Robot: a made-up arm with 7 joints. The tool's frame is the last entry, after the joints. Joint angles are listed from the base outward. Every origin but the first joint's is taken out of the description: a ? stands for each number. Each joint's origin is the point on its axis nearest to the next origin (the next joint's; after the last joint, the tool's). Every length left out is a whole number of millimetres.
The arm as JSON. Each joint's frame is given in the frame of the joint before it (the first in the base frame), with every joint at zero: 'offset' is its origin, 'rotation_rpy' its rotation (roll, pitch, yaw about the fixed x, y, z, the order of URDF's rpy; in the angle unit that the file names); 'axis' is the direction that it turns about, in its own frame. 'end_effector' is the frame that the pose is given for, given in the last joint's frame.
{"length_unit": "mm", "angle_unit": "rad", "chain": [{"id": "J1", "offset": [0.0, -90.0, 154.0], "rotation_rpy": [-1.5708, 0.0, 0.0], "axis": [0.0, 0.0, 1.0]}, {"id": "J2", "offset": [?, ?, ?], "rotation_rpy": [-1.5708, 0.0, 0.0], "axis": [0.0, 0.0, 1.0]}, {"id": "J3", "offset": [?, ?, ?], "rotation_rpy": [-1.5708, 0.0, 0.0], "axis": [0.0, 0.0, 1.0]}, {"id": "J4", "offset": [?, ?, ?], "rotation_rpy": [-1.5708, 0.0, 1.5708], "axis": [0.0, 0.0, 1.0]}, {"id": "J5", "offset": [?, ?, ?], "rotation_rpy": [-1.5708, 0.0, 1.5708], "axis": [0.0, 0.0, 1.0]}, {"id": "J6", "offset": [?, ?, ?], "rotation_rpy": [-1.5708, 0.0, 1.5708], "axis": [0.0, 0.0, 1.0]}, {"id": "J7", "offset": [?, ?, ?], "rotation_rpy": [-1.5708, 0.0, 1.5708], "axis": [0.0, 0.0, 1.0]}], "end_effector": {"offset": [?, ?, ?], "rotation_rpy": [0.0, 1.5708, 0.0]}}
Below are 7 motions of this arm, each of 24 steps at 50 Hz.
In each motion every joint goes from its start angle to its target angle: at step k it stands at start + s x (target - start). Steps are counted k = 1, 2, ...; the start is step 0. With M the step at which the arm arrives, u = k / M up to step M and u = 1 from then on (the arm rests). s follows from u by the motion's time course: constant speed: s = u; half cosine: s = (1 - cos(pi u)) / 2; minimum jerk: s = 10 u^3 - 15 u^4 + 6 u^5.
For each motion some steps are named. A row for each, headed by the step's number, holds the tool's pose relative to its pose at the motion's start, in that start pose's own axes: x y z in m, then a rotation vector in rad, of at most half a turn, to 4 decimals.
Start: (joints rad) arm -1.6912 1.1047 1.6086 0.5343 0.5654 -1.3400 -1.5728
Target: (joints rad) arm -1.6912 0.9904 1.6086 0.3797 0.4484 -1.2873 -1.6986
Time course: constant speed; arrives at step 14
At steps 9, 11, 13, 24:
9: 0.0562 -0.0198 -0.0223 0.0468 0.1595 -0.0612
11: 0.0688 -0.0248 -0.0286 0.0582 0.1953 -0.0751
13: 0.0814 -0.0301 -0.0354 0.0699 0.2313 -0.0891
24: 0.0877 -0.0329 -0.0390 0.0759 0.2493 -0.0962

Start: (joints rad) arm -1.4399 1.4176 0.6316 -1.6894 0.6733 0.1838 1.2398
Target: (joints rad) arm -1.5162 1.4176 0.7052 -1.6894 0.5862 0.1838 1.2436
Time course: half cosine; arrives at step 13
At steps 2, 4, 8, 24:
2: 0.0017 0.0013 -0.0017 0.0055 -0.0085 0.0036
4: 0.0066 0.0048 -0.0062 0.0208 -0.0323 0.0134
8: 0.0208 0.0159 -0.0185 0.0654 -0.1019 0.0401
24: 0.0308 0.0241 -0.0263 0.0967 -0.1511 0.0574

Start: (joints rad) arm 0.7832 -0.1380 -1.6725 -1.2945 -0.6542 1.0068 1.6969
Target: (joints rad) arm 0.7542 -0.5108 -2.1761 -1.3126 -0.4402 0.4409 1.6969
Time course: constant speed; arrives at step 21
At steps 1, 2, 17, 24:
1: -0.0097 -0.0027 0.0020 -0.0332 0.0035 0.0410
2: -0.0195 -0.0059 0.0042 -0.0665 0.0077 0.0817
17: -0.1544 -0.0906 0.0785 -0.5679 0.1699 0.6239
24: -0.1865 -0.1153 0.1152 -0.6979 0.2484 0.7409

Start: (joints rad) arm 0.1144 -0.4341 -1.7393 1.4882 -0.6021 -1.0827 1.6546
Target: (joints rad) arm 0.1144 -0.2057 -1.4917 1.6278 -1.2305 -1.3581 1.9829
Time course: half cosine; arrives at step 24
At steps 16, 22, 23, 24:
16: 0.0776 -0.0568 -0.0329 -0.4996 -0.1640 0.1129
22: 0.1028 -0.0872 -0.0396 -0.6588 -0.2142 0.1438
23: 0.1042 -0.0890 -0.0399 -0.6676 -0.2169 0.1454
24: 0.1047 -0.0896 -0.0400 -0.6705 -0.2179 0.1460

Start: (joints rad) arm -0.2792 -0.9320 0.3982 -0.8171 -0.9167 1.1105 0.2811
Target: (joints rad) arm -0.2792 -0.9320 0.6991 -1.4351 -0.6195 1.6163 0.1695
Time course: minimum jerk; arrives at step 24
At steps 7, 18, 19, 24:
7: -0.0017 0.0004 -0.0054 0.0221 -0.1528 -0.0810
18: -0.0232 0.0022 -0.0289 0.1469 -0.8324 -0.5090
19: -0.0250 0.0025 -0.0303 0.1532 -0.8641 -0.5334
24: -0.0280 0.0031 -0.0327 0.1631 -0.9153 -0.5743

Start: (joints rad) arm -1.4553 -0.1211 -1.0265 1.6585 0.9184 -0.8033 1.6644
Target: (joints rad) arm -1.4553 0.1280 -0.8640 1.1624 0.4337 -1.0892 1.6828
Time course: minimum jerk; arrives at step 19
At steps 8, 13, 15, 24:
8: -0.0580 0.0469 0.0057 -0.0045 -0.2048 0.2999
13: -0.1214 0.0981 0.0137 0.0160 -0.5032 0.6353
15: -0.1354 0.1109 0.0168 0.0259 -0.5850 0.7093
24: -0.1429 0.1182 0.0188 0.0323 -0.6316 0.7484

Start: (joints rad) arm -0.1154 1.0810 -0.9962 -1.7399 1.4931 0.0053 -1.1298
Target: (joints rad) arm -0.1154 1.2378 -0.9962 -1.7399 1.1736 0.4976 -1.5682
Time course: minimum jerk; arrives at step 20
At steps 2, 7, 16, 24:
2: 0.0008 -0.0002 0.0008 0.0046 0.0012 0.0041
7: 0.0234 -0.0055 0.0206 0.1311 0.0381 0.1100
16: 0.1081 -0.0350 0.0627 0.5830 0.1938 0.4174
24: 0.1160 -0.0380 0.0645 0.6233 0.2088 0.4410

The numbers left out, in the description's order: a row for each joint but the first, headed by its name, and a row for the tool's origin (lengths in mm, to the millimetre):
J2: -119.0 138.0 0.0
J3: 270.0 293.0 0.0
J4: -120.0 34.0 0.0
J5: -52.0 -73.0 0.0
J6: -226.0 -60.0 0.0
J7: 11.0 -110.0 0.0
tool: 50.0 110.0 0.0

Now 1 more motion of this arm.
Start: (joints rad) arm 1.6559 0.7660 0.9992 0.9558 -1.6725 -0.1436 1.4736
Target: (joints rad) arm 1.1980 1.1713 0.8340 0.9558 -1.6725 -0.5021 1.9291
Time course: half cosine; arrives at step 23
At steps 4, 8, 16, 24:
4: -0.0124 0.0062 0.0142 -0.0052 0.0289 0.0334
8: -0.0421 0.0206 0.0587 -0.0113 0.0960 0.1240
16: -0.0858 0.0368 0.2069 0.0222 0.1911 0.3448
24: -0.0869 0.0332 0.2750 0.0529 0.1961 0.4191

